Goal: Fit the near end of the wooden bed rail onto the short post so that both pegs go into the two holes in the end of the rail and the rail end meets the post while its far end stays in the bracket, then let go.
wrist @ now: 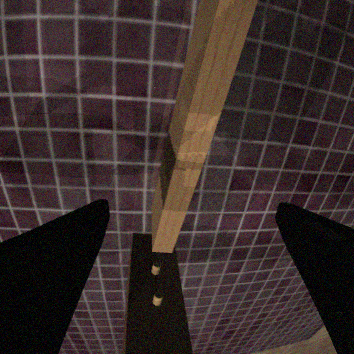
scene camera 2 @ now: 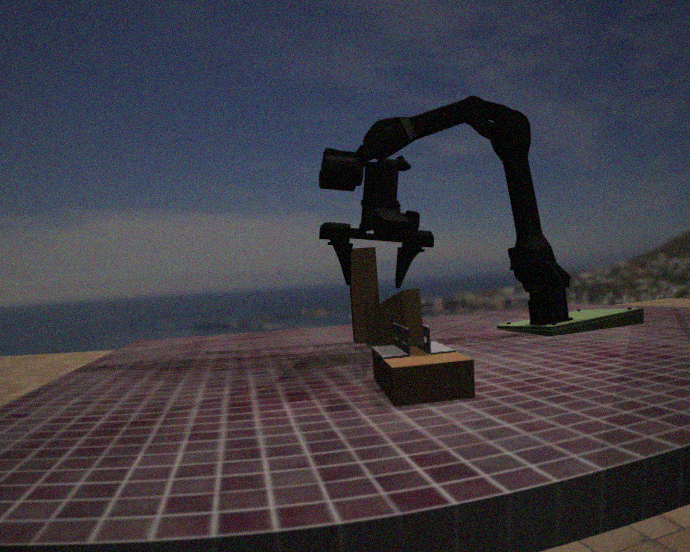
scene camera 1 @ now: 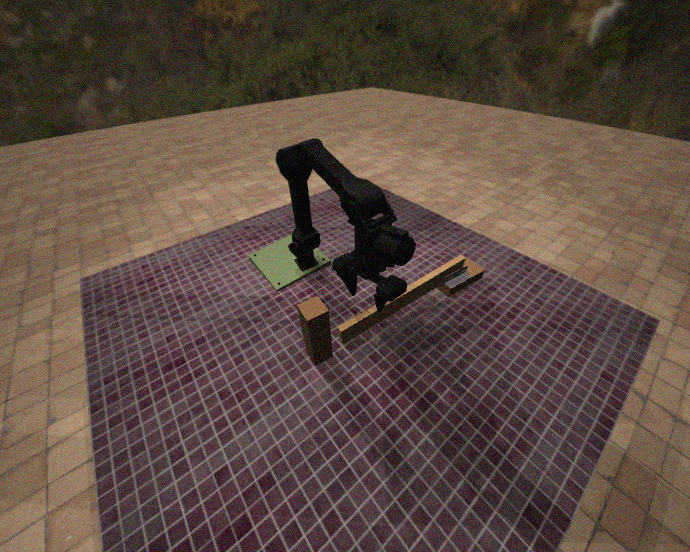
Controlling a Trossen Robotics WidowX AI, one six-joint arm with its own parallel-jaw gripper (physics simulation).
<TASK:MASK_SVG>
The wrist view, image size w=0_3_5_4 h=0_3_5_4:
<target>my gripper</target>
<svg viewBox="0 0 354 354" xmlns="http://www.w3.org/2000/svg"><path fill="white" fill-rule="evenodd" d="M280 202L275 214L276 224L283 242L324 323L336 353L354 354L354 229L289 202ZM106 199L92 201L40 226L0 242L0 354L58 354L63 337L103 241L109 220L109 208Z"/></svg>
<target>wooden bed rail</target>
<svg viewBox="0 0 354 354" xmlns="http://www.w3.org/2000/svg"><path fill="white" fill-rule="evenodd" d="M257 0L199 1L151 205L151 251L172 253L219 119Z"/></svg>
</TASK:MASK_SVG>
